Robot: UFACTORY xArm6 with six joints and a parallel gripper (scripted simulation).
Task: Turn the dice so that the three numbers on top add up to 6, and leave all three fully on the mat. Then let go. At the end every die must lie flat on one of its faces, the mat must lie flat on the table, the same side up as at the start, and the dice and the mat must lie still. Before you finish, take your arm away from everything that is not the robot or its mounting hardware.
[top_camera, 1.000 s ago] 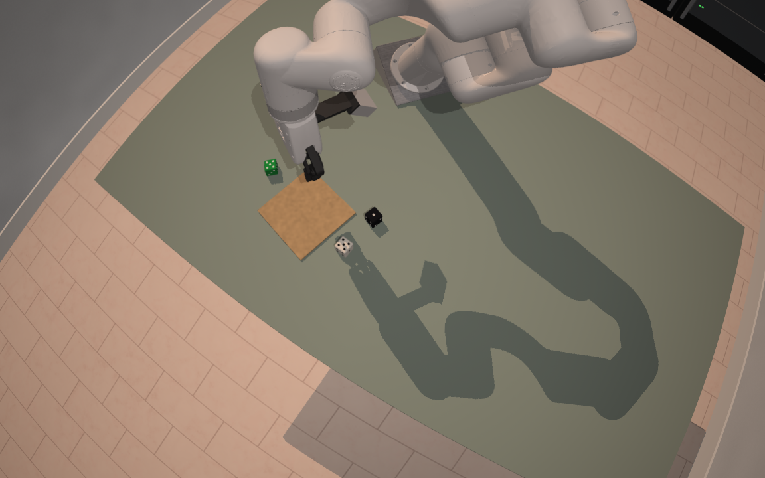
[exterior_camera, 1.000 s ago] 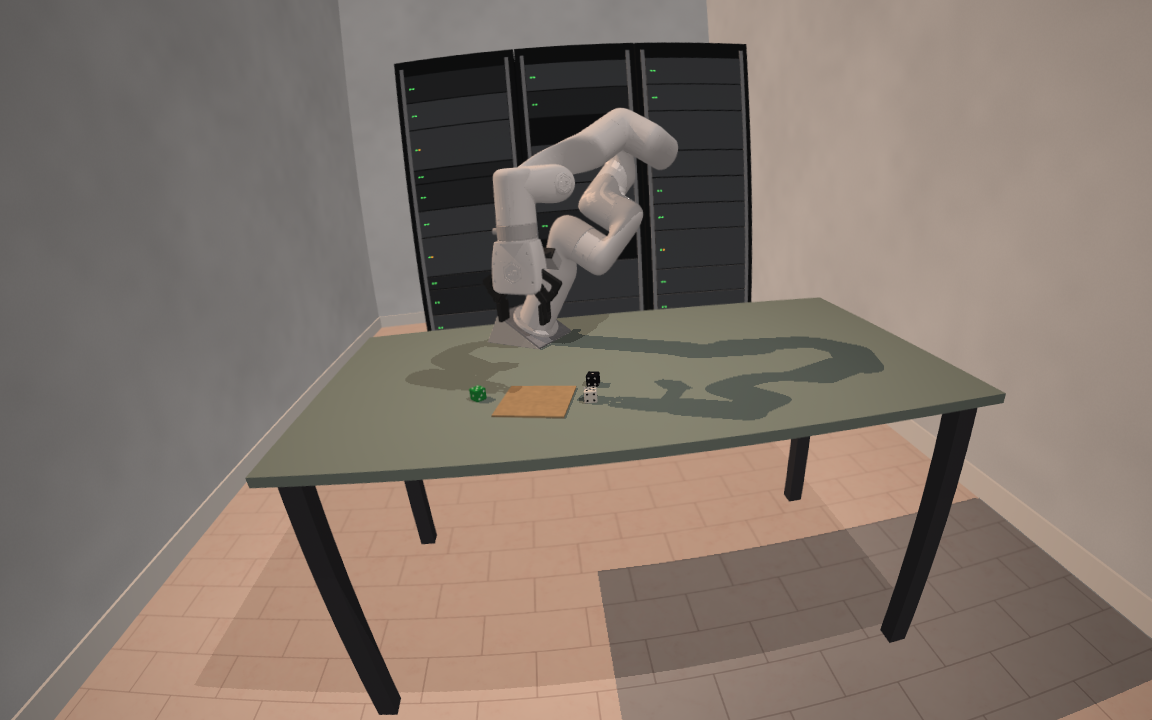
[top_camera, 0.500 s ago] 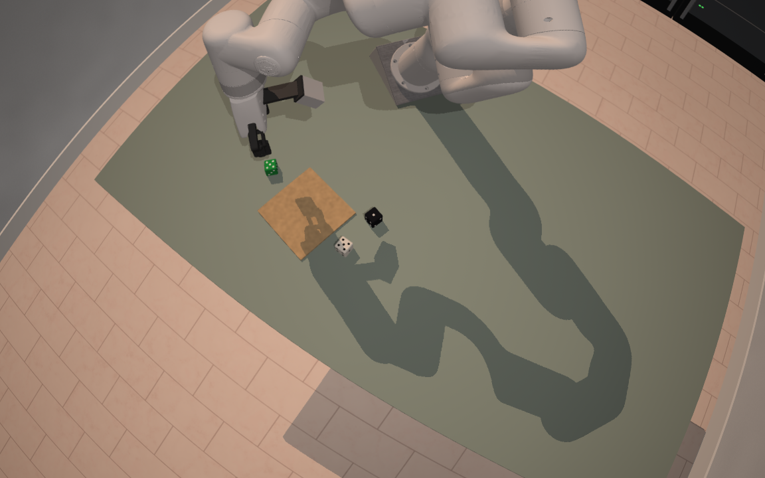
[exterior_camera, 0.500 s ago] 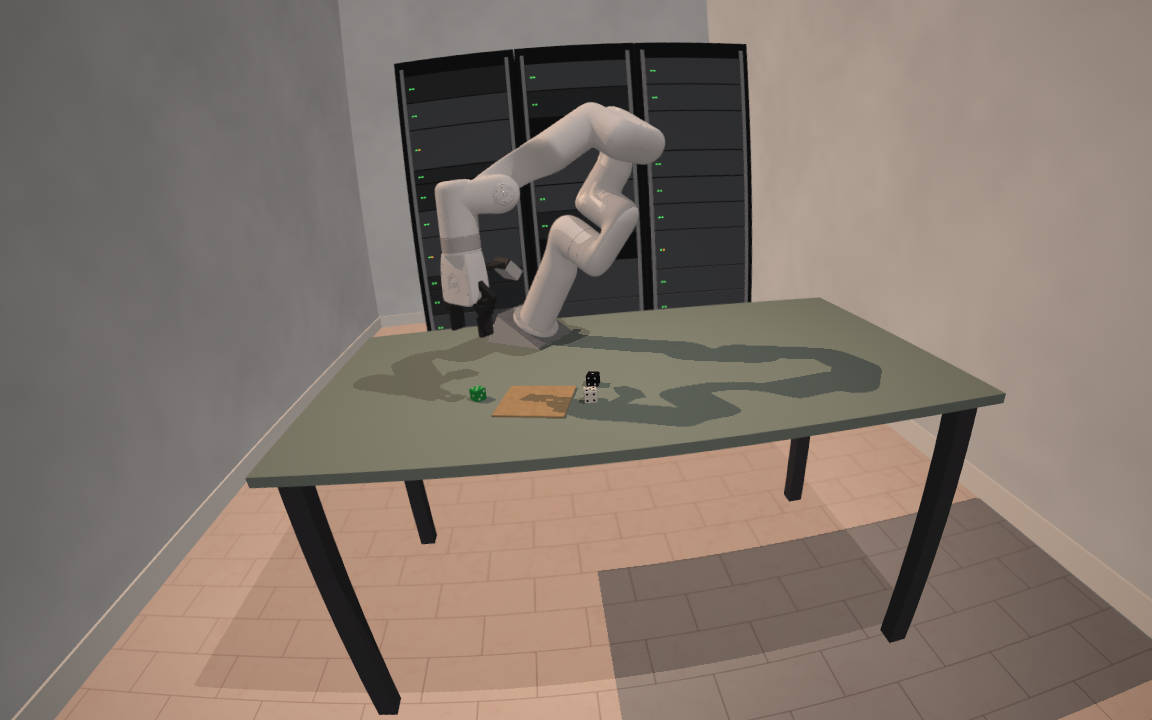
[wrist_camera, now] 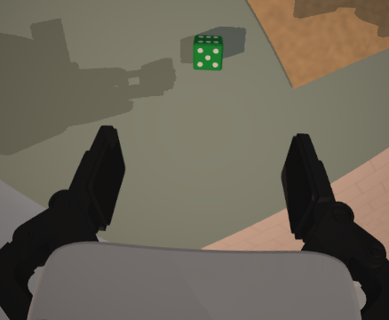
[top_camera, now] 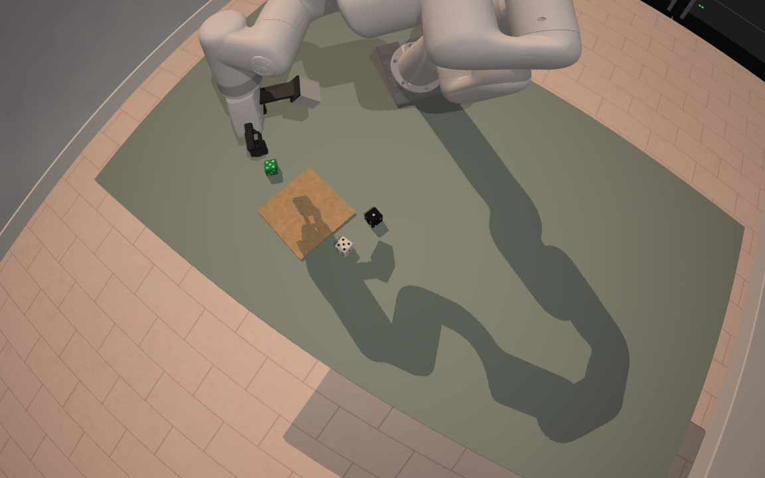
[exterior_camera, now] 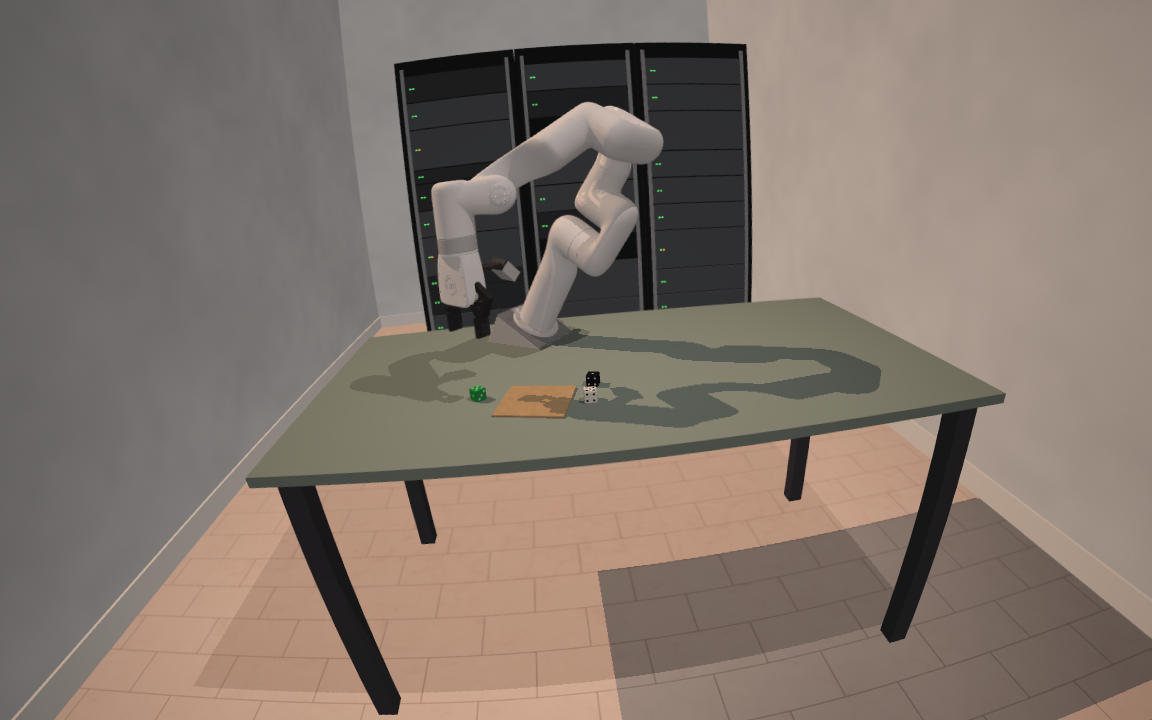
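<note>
My hand is 14 cm above the green die. Round my hand: white die 23 cm to the left, 14 cm below, 3 cm ahead; black die 23 cm to the left, 14 cm below, 5 cm behind; brown mat 15 cm below, 12 cm to the left, 2 cm ahead.
</note>
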